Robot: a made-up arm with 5 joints.
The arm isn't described. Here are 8 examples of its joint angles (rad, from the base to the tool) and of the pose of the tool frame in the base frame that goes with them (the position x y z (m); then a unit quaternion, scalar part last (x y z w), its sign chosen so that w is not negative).
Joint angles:
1: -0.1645 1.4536 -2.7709 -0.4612 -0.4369
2: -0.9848 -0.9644 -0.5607 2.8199 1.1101
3: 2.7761 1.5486 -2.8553 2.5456 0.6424
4: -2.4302 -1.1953 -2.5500 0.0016 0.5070
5: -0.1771 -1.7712 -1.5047 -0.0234 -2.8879
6: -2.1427 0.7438 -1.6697 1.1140 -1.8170
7: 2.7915 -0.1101 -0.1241 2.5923 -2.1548
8: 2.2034 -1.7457 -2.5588 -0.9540 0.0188
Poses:
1: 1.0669 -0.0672 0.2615 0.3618 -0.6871 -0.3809 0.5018
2: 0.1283 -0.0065 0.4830 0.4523 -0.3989 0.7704 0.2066
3: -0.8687 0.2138 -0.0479 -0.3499 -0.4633 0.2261 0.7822
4: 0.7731 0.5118 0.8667 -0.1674 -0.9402 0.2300 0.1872
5: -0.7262 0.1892 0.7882 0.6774 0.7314 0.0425 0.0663
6: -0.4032 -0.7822 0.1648 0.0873 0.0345 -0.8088 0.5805
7: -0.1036 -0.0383 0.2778 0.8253 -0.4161 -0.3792 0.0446
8: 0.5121 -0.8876 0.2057 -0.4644 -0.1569 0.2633 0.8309
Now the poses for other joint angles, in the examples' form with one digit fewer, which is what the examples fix.
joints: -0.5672 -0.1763 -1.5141 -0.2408 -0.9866
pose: 0.522 -0.214 0.966 0.007 -0.822 -0.310 0.477
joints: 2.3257 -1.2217 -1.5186 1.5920 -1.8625
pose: 0.069 -0.184 0.981 0.462 -0.286 0.811 0.218
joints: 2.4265 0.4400 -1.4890 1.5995 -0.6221
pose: -0.637 0.411 0.308 -0.270 -0.032 0.648 0.711
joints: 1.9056 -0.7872 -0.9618 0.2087 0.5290
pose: -0.199 0.244 0.908 0.632 0.291 -0.070 0.714
